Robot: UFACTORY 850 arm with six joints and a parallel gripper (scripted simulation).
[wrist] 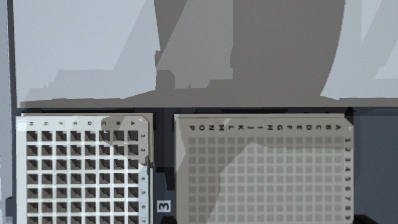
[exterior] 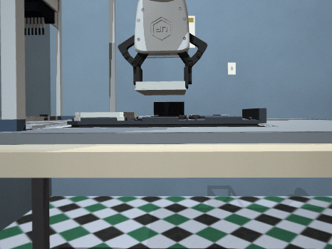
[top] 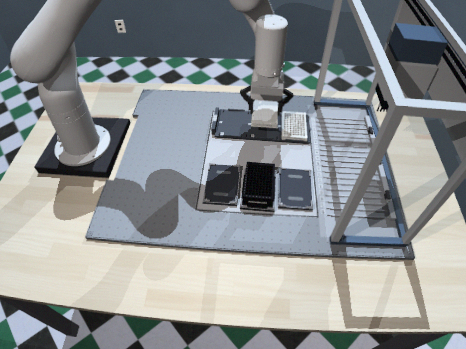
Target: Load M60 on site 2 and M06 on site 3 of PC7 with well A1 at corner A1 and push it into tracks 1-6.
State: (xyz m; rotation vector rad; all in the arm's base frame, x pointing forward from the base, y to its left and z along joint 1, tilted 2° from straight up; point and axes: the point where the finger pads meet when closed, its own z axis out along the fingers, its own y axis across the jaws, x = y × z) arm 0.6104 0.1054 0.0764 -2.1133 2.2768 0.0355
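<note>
The carrier PC7 is 10 mm behind my hand and 60 mm below it. From my hand the other things lie so: nest S3: 80 mm ahead, 260 mm to the right, 70 mm below; then plate: 100 mm ahead, 10 mm to the right, 60 mm below; then nest S1: 130 mm behind, 250 mm to the right, 70 mm below.
</note>
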